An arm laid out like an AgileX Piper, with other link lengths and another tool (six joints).
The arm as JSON. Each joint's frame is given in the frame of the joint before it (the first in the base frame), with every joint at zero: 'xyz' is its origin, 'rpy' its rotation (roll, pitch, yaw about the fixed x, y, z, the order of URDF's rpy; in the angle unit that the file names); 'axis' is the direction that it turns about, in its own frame. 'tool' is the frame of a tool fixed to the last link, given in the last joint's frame.
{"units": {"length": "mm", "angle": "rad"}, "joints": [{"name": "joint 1", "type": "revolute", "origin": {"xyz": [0.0, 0.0, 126.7], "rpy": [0.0, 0.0, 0.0]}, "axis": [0.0, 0.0, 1.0]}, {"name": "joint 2", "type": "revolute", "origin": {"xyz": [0.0, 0.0, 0.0], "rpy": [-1.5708, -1.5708, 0.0]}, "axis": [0.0, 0.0, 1.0]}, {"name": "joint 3", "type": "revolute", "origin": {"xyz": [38.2, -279.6, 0.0], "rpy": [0.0, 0.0, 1.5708]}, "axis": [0.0, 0.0, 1.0]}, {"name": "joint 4", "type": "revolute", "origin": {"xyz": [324.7, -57.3, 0.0], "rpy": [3.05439, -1.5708, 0.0]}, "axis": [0.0, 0.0, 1.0]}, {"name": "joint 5", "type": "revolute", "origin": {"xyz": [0.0, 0.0, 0.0], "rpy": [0.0, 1.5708, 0.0]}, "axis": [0.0, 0.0, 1.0]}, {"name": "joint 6", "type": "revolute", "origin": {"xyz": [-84.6, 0.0, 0.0], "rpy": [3.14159, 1.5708, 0.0]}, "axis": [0.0, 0.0, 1.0]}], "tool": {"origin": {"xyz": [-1.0, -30.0, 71.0], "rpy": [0.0, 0.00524, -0.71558]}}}
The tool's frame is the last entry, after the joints.
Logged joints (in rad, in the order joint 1, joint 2, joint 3, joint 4, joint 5, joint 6), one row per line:
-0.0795 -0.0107 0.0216 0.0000 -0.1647 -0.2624
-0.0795 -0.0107 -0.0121 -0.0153 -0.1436 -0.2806
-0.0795 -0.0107 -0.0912 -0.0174 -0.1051 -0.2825
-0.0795 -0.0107 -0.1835 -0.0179 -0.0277 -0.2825
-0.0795 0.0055 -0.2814 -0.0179 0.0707 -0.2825
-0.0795 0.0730 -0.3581 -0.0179 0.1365 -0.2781
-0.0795 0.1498 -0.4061 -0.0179 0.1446 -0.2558
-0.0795 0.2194 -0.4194 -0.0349 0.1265 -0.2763
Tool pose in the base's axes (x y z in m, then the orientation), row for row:
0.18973 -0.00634 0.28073 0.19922 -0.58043 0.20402 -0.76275
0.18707 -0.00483 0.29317 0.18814 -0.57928 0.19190 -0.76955
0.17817 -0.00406 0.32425 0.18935 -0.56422 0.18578 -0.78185
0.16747 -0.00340 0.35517 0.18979 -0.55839 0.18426 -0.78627
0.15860 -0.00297 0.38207 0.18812 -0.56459 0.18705 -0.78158
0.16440 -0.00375 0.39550 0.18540 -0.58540 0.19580 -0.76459
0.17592 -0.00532 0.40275 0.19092 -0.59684 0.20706 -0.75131
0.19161 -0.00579 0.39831 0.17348 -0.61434 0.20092 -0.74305
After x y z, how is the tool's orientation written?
As a quaternion, w x y z.
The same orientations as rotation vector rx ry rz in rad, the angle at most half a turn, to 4 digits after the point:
-1.6232 0.5705 -2.1331
-1.6297 0.5399 -2.1650
-1.5863 0.5223 -2.1981
-1.5695 0.5179 -2.2100
-1.5884 0.5262 -2.1988
-1.6494 0.5517 -2.1542
-1.6766 0.5816 -2.1105
-1.7422 0.5698 -2.1072

